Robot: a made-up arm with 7 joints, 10 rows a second.
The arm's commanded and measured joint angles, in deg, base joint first. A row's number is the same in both.
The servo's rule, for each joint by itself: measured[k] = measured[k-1] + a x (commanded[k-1-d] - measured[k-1]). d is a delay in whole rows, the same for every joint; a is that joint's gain. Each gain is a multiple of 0.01, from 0.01 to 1. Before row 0 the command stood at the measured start. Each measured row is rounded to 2 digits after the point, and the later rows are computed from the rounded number. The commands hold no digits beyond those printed.
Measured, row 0:
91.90 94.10 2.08 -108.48 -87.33 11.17 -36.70
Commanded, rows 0 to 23:
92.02 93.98 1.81 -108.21 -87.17 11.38 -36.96
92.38 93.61 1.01 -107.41 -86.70 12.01 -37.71
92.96 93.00 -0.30 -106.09 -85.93 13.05 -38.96
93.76 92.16 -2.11 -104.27 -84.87 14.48 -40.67
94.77 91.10 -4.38 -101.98 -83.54 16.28 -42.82
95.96 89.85 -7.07 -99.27 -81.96 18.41 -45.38
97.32 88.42 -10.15 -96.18 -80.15 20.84 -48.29
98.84 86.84 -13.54 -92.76 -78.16 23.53 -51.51
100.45 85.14 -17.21 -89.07 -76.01 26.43 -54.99
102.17 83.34 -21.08 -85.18 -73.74 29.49 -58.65
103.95 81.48 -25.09 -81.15 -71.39 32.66 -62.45
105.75 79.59 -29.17 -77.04 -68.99 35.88 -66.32
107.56 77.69 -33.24 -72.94 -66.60 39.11 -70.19
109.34 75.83 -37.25 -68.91 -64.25 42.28 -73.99
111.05 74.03 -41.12 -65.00 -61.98 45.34 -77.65
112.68 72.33 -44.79 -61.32 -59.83 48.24 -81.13
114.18 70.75 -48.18 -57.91 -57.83 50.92 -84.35
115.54 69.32 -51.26 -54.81 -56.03 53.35 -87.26
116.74 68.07 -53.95 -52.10 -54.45 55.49 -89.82
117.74 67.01 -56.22 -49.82 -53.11 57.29 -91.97
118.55 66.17 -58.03 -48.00 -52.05 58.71 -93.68
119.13 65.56 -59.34 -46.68 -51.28 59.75 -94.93
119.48 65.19 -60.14 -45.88 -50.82 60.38 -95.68
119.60 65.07 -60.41 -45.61 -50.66 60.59 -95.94
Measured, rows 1 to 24:
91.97 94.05 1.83 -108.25 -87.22 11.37 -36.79
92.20 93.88 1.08 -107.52 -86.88 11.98 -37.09
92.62 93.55 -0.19 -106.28 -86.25 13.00 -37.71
93.25 93.02 -1.96 -104.53 -85.34 14.41 -38.69
94.09 92.29 -4.19 -102.31 -84.15 16.19 -40.05
95.12 91.36 -6.84 -99.67 -82.70 18.30 -41.81
96.33 90.24 -9.89 -96.63 -81.02 20.71 -43.95
97.71 88.95 -13.25 -93.26 -79.13 23.39 -46.44
99.22 87.50 -16.89 -89.61 -77.07 26.28 -49.26
100.84 85.92 -20.74 -85.76 -74.87 29.33 -52.36
102.55 84.23 -24.74 -81.75 -72.57 32.49 -55.69
104.31 82.47 -28.82 -77.65 -70.21 35.71 -59.20
106.10 80.65 -32.89 -73.55 -67.83 38.94 -62.83
107.88 78.82 -36.90 -69.51 -65.47 42.11 -66.51
109.62 77.00 -40.78 -65.59 -63.17 45.18 -70.19
111.30 75.23 -44.47 -61.88 -60.97 48.09 -73.80
112.88 73.53 -47.88 -58.43 -58.90 50.78 -77.28
114.34 71.93 -50.99 -55.28 -57.01 53.22 -80.57
115.66 70.46 -53.71 -52.51 -55.32 55.38 -83.62
116.80 69.15 -56.02 -50.17 -53.86 57.19 -86.38
117.76 68.02 -57.87 -48.28 -52.67 58.63 -88.79
118.51 67.09 -59.22 -46.89 -51.75 59.69 -90.82
119.04 66.37 -60.07 -46.01 -51.14 60.35 -92.42
119.35 65.88 -60.38 -45.66 -50.82 60.58 -93.58
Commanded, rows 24 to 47:
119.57 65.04 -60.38 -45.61 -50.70 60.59 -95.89
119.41 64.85 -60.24 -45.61 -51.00 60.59 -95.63
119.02 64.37 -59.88 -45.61 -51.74 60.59 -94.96
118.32 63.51 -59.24 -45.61 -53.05 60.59 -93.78
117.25 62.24 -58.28 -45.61 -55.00 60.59 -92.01
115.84 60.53 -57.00 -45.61 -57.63 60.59 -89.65
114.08 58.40 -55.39 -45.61 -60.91 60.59 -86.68
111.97 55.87 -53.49 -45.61 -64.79 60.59 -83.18
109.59 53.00 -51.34 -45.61 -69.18 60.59 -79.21
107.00 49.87 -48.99 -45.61 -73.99 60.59 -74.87
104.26 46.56 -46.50 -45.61 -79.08 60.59 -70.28
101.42 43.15 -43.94 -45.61 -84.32 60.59 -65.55
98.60 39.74 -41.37 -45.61 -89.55 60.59 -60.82
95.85 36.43 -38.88 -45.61 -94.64 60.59 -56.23
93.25 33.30 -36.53 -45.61 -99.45 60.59 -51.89
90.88 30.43 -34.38 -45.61 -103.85 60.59 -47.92
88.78 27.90 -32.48 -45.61 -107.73 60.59 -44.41
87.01 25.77 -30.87 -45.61 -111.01 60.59 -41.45
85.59 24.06 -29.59 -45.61 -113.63 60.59 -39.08
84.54 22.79 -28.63 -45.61 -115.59 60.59 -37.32
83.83 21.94 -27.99 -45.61 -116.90 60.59 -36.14
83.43 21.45 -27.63 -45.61 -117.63 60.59 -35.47
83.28 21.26 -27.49 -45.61 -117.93 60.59 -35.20
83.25 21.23 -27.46 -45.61 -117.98 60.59 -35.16
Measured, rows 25 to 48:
119.47 65.56 -60.38 -45.62 -50.74 60.59 -94.34
119.44 65.29 -60.25 -45.61 -50.91 60.59 -94.77
119.21 64.94 -59.91 -45.61 -51.46 60.59 -94.83
118.72 64.40 -59.29 -45.61 -52.51 60.59 -94.48
117.91 63.58 -58.36 -45.61 -54.15 60.59 -93.66
116.77 62.42 -57.11 -45.61 -56.45 60.59 -92.34
115.29 60.89 -55.53 -45.61 -59.39 60.59 -90.47
113.46 58.98 -53.65 -45.61 -62.95 60.59 -88.06
111.33 56.71 -51.52 -45.61 -67.06 60.59 -85.14
108.95 54.11 -49.19 -45.61 -71.63 60.59 -81.75
106.37 51.24 -46.72 -45.61 -76.55 60.59 -77.96
103.65 48.17 -44.16 -45.61 -81.68 60.59 -73.86
100.87 44.97 -41.59 -45.61 -86.87 60.59 -69.56
98.11 41.72 -39.10 -45.61 -92.00 60.59 -65.16
95.44 38.52 -36.74 -45.61 -96.92 60.59 -60.78
92.93 35.45 -34.57 -45.61 -101.49 60.59 -56.54
90.65 32.58 -32.65 -45.61 -105.61 60.59 -52.54
88.65 29.99 -31.01 -45.61 -109.17 60.59 -48.88
86.97 27.74 -29.70 -45.61 -112.11 60.59 -45.65
85.63 25.86 -28.72 -45.61 -114.41 60.59 -42.90
84.64 24.37 -28.05 -45.61 -116.05 60.59 -40.67
83.97 23.26 -27.66 -45.61 -117.09 60.59 -38.95
83.59 22.50 -27.50 -45.61 -117.64 60.59 -37.71
83.40 22.02 -27.46 -45.61 -117.86 60.59 -36.87

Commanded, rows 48 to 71:
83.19 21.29 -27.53 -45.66 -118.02 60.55 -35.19
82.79 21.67 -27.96 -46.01 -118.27 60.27 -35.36
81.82 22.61 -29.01 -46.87 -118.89 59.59 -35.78
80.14 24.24 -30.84 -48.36 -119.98 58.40 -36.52
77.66 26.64 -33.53 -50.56 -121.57 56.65 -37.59
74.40 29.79 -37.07 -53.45 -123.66 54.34 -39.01
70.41 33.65 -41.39 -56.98 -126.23 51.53 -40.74
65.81 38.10 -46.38 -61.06 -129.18 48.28 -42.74
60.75 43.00 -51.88 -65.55 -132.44 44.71 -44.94
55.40 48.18 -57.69 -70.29 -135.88 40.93 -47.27
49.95 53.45 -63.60 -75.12 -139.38 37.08 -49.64
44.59 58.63 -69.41 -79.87 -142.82 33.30 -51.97
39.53 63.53 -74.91 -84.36 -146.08 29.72 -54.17
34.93 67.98 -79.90 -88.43 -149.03 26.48 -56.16
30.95 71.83 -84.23 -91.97 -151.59 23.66 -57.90
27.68 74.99 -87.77 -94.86 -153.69 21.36 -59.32
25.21 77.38 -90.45 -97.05 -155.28 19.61 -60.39
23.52 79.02 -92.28 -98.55 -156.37 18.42 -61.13
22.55 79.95 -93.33 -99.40 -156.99 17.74 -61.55
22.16 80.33 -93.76 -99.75 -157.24 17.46 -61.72
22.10 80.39 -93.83 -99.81 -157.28 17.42 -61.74
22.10 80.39 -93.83 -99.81 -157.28 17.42 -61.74
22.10 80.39 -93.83 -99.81 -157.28 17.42 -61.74
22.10 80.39 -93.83 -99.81 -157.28 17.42 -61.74
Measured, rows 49 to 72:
83.28 21.74 -27.52 -45.65 -117.97 60.55 -36.32
83.01 21.71 -27.92 -45.96 -118.17 60.28 -36.00
82.36 22.05 -28.92 -46.75 -118.65 59.62 -35.93
81.14 22.88 -30.69 -48.15 -119.53 58.46 -36.12
79.23 24.31 -33.30 -50.25 -120.88 56.74 -36.61
76.57 26.39 -36.77 -53.03 -122.71 54.46 -37.40
73.18 29.15 -41.02 -56.47 -125.03 51.68 -38.50
69.13 32.55 -45.95 -60.46 -127.77 48.45 -39.90
64.52 36.52 -51.41 -64.89 -130.85 44.90 -41.56
59.50 40.95 -57.19 -69.59 -134.17 41.13 -43.44
54.25 45.70 -63.09 -74.40 -137.61 37.28 -45.49
48.94 50.61 -68.90 -79.16 -141.05 33.50 -47.63
43.76 55.52 -74.43 -83.68 -144.37 29.91 -49.79
38.90 60.25 -79.46 -87.81 -147.45 26.65 -51.89
34.53 64.65 -83.85 -91.43 -150.18 23.81 -53.87
30.76 68.58 -87.46 -94.41 -152.50 21.48 -55.67
27.71 71.92 -90.21 -96.71 -154.33 19.70 -57.23
25.41 74.62 -92.11 -98.31 -155.68 18.48 -58.52
23.84 76.65 -93.23 -99.26 -156.54 17.78 -59.52
22.92 78.05 -93.72 -99.69 -157.00 17.48 -60.25
22.47 78.94 -93.82 -99.79 -157.18 17.42 -60.74
22.27 79.49 -93.83 -99.81 -157.25 17.42 -61.07
22.18 79.83 -93.83 -99.81 -157.27 17.42 -61.29
22.14 80.04 -93.83 -99.81 -157.28 17.42 -61.44

